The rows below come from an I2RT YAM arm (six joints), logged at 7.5 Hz.
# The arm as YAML. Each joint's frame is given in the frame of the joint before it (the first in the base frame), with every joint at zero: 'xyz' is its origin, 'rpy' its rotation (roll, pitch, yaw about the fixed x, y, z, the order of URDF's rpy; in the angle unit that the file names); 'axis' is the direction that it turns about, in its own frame. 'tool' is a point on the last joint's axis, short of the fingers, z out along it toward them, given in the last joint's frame.
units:
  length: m
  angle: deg
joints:
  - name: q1
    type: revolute
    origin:
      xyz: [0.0, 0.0, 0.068]
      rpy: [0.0, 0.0, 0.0]
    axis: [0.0, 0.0, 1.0]
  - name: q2
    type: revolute
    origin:
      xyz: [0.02, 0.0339, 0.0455]
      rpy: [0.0, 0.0, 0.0]
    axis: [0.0, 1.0, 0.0]
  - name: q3
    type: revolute
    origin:
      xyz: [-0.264, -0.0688, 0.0]
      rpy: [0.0, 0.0, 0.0]
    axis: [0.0, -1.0, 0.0]
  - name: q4
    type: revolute
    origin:
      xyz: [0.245, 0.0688, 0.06]
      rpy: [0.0, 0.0, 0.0]
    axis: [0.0, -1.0, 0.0]
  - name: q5
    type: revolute
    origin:
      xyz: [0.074, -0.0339, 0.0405]
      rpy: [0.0, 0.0, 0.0]
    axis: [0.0, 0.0, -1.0]
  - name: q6
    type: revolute
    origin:
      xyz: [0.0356, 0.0, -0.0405]
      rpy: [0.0, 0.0, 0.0]
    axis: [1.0, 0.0, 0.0]
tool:
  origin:
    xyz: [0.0, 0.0, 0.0]
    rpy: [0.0, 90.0, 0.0]
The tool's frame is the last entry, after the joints.
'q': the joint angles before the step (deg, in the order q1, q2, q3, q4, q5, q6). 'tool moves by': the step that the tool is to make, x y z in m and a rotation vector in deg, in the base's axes. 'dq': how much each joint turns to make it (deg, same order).
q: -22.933, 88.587, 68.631, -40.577, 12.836, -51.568
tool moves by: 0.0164, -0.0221, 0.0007, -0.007, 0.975, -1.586
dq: -2.342, 5.487, 5.928, -1.132, -0.014, -0.879
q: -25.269, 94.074, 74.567, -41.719, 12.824, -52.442
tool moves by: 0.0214, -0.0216, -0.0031, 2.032, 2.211, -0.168
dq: -1.746, 7.232, 8.112, -3.545, -1.481, -1.031
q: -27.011, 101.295, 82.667, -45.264, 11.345, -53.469
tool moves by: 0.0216, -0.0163, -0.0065, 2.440, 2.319, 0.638
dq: -0.820, 7.096, 8.105, -4.030, -1.605, -0.883
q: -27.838, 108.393, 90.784, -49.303, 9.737, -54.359
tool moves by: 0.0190, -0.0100, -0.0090, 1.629, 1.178, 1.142
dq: -0.104, 5.653, 6.051, -2.070, -1.295, -0.827
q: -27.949, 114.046, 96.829, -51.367, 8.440, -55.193
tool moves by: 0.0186, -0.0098, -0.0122, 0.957, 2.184, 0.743
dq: 0.001, 6.086, 6.557, -2.737, -0.090, -0.766
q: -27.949, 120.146, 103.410, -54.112, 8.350, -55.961
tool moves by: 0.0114, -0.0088, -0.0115, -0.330, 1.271, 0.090
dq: -0.250, 4.072, 3.836, -0.637, 0.733, -0.614
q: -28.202, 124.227, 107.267, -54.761, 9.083, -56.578
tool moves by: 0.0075, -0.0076, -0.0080, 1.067, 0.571, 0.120
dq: -0.450, 3.187, 3.466, -1.237, -0.809, -0.343
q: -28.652, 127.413, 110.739, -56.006, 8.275, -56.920
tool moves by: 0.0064, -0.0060, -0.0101, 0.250, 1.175, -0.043
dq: -0.246, 2.956, 2.736, -0.887, 0.273, -0.297
